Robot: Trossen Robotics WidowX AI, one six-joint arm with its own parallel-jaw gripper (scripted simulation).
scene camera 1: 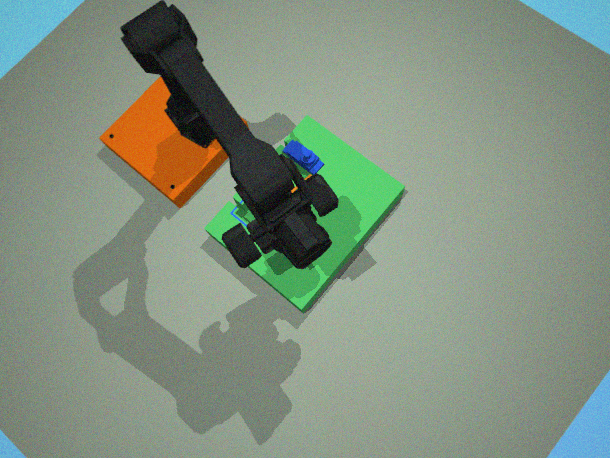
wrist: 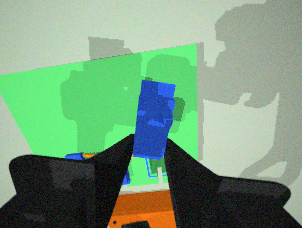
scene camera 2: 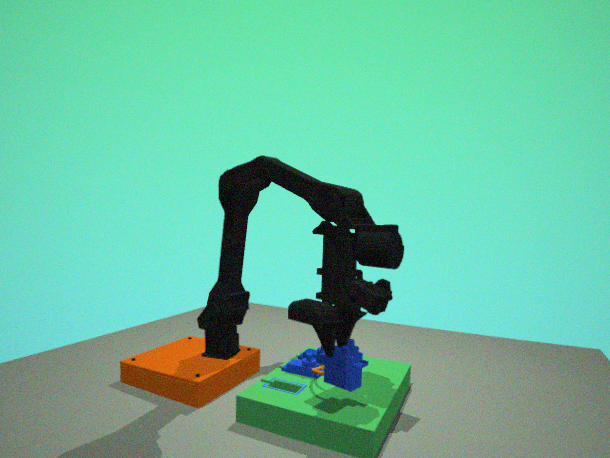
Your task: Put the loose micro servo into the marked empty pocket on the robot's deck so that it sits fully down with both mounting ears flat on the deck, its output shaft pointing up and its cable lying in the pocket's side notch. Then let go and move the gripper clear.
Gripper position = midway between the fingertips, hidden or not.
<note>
I see my gripper (scene camera 2: 335, 354), a blue micro servo (scene camera 2: 344, 370) and a green deck (scene camera 1: 366, 193).
The blue micro servo also shows in the wrist view (wrist: 156, 104). My gripper shows as well in scene camera 1 (scene camera 1: 285, 234) and in the wrist view (wrist: 149, 140). The green deck shows as well in the wrist view (wrist: 86, 107).
</note>
